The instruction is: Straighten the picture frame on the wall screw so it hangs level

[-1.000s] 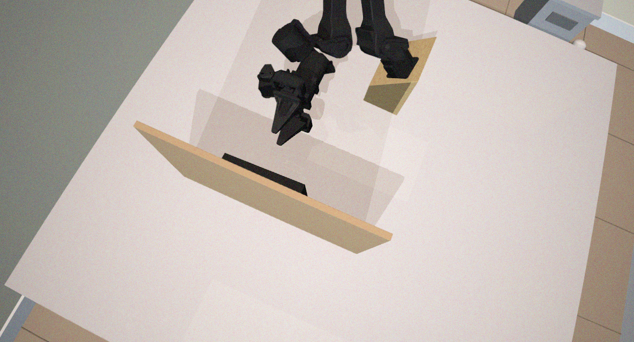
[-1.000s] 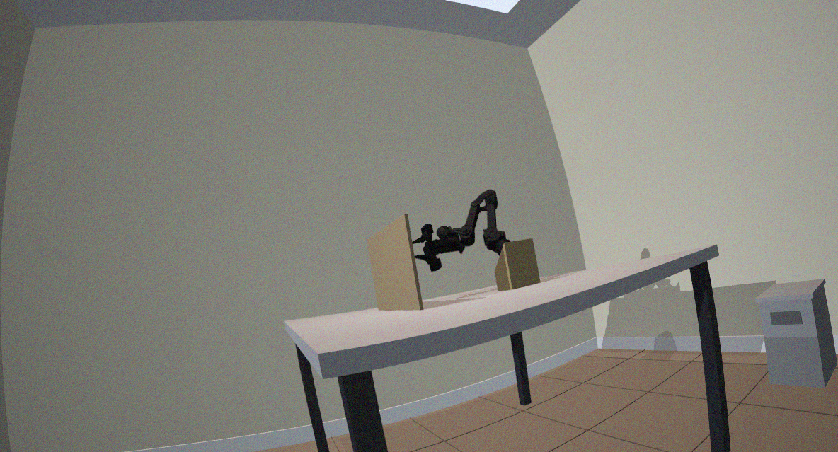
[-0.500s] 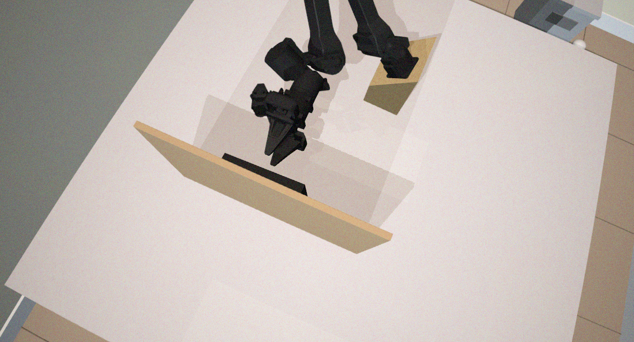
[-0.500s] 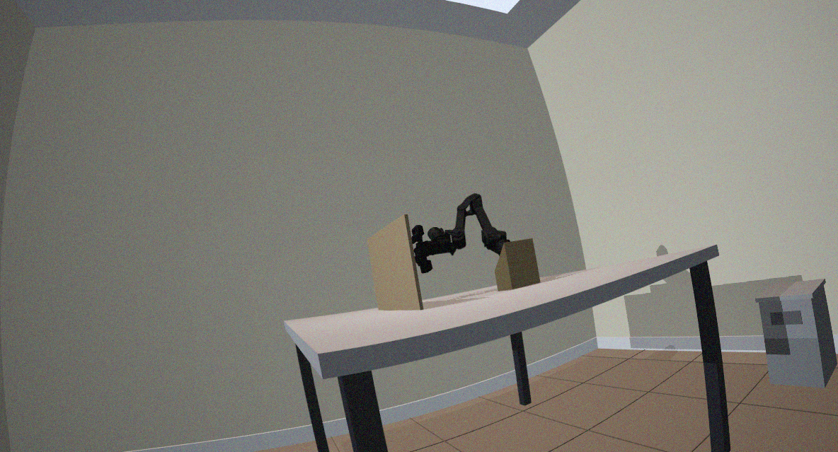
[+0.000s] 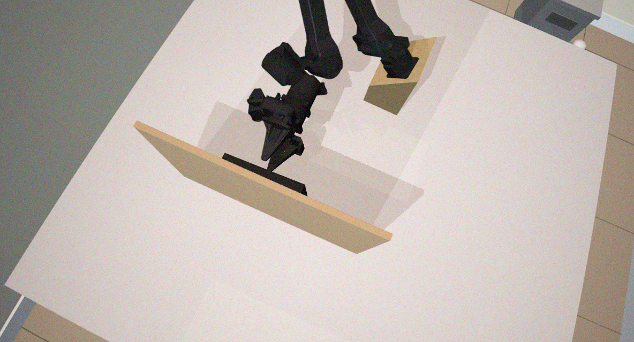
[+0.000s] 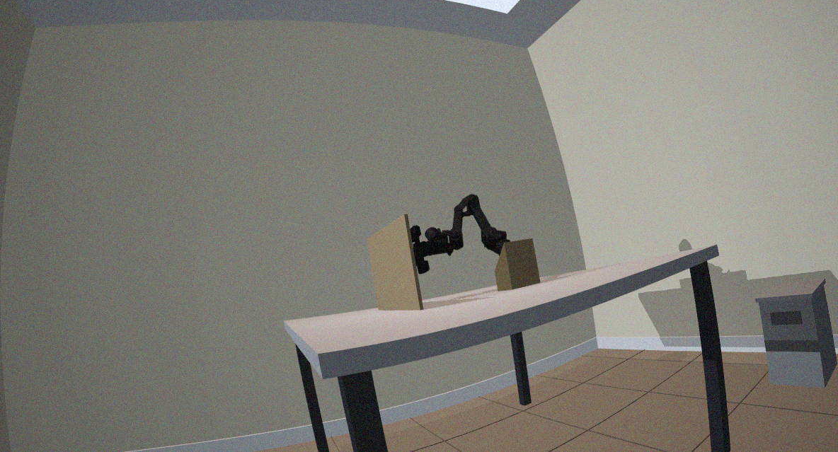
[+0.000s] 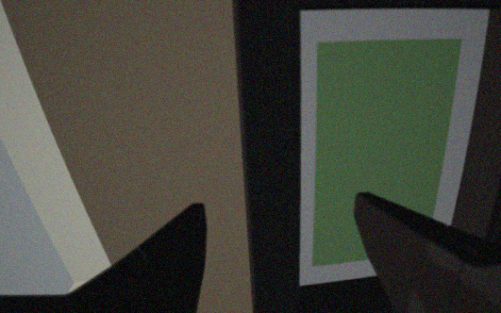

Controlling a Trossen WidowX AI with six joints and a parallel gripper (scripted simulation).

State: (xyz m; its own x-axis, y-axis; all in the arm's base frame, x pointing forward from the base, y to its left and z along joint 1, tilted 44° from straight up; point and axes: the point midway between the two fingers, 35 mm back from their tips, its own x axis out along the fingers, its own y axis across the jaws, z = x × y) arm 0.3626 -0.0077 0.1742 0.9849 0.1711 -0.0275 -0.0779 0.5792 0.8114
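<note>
Right now the black picture frame is 30 mm ahead of my gripper tip, 10 mm to the left of it and 50 mm below it. Round my gripper tip: wooden wall panel (40 mm ahead, 20 mm to the left, 60 mm below).
</note>
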